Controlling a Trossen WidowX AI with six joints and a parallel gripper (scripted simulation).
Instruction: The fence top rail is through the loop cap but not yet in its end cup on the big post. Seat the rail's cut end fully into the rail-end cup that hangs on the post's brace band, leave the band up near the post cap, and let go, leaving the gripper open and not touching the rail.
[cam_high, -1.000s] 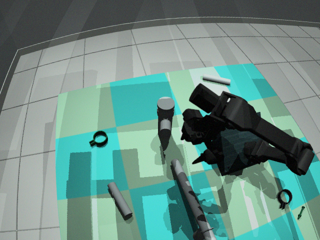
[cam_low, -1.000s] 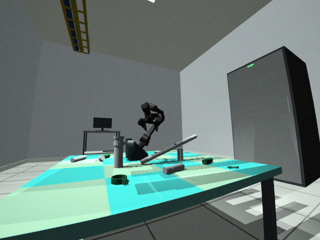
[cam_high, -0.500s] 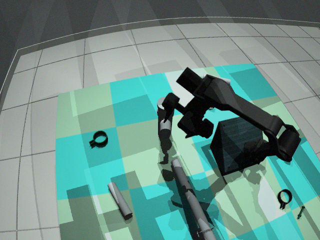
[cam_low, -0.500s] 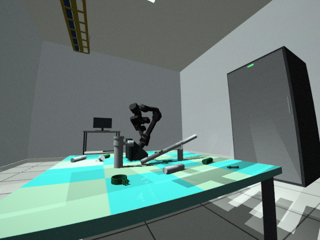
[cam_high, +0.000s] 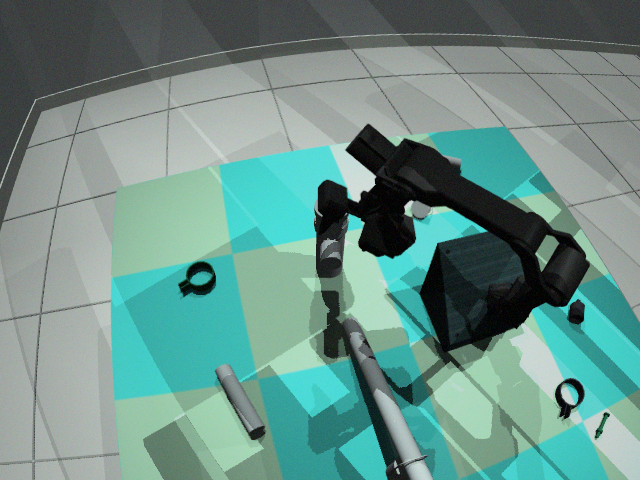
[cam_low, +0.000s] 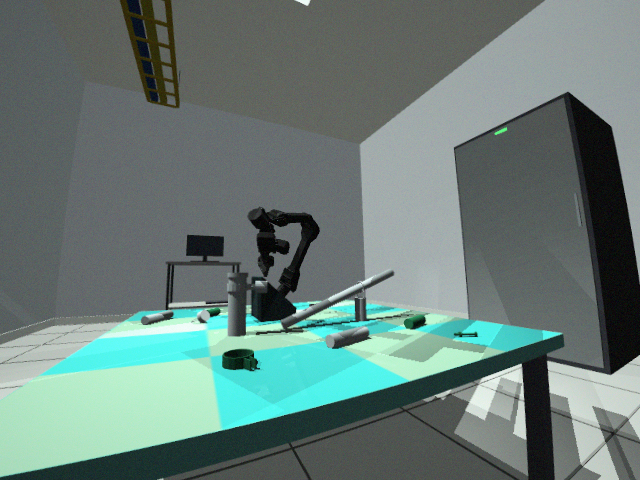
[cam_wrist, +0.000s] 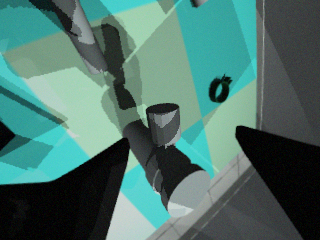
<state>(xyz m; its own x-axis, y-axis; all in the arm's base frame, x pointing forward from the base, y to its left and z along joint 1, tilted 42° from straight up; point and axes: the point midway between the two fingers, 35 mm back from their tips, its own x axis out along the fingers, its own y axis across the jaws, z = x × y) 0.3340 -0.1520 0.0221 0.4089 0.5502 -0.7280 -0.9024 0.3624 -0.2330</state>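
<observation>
Now: gripper tip 6 cm above the rail-end cup, 3 cm to the left of it and 1 cm short of it. The rest, counted from my gripper tip: small post 40 cm to the left, 11 cm below, 6 cm behind; grey cap 27 cm behind, 25 cm to the right, 20 cm below; green piece 42 cm behind, 20 cm to the right, 20 cm below.
</observation>
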